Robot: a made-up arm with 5 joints. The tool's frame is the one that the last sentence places.
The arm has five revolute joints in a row. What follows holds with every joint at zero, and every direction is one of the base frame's. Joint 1 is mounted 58.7 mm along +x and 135.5 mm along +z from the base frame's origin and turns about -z. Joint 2 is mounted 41.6 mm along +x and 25 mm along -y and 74.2 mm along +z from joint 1 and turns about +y. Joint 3 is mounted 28.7 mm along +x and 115.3 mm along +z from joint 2 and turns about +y. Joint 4 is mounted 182.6 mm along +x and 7 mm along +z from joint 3 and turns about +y. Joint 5 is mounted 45.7 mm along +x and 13.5 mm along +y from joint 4 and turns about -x. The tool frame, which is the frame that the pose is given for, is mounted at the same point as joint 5; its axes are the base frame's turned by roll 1.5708, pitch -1.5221 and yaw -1.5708 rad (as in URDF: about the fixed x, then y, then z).
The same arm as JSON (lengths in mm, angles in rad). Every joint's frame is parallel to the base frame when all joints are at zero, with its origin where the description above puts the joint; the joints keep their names.
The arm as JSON. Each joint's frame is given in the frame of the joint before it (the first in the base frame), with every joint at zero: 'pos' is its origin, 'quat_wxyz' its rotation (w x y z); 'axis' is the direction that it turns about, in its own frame. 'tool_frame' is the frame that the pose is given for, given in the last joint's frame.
{
  "length_unit": "mm",
  "angle_unit": "rad",
  "joints": [
    {
      "joint": "joint 1",
      "pos": [
        58.7,
        0.0,
        135.5
      ],
      "quat_wxyz": [
        1.0,
        0.0,
        0.0,
        0.0
      ],
      "axis": [
        0.0,
        0.0,
        -1.0
      ]
    },
    {
      "joint": "joint 2",
      "pos": [
        41.6,
        -25.0,
        74.2
      ],
      "quat_wxyz": [
        1.0,
        0.0,
        0.0,
        0.0
      ],
      "axis": [
        0.0,
        1.0,
        0.0
      ]
    },
    {
      "joint": "joint 3",
      "pos": [
        28.7,
        0.0,
        115.3
      ],
      "quat_wxyz": [
        1.0,
        0.0,
        0.0,
        0.0
      ],
      "axis": [
        0.0,
        1.0,
        0.0
      ]
    },
    {
      "joint": "joint 4",
      "pos": [
        182.6,
        0.0,
        7.0
      ],
      "quat_wxyz": [
        1.0,
        0.0,
        0.0,
        0.0
      ],
      "axis": [
        0.0,
        1.0,
        0.0
      ]
    },
    {
      "joint": "joint 5",
      "pos": [
        45.7,
        13.5,
        0.0
      ],
      "quat_wxyz": [
        1.0,
        0.0,
        0.0,
        0.0
      ],
      "axis": [
        -1.0,
        0.0,
        0.0
      ]
    }
  ],
  "tool_frame": {
    "pos": [
      0.0,
      0.0,
      0.0
    ],
    "quat_wxyz": [
      0.706897,
      0.017215,
      -0.706897,
      -0.017215
    ]
  }
}

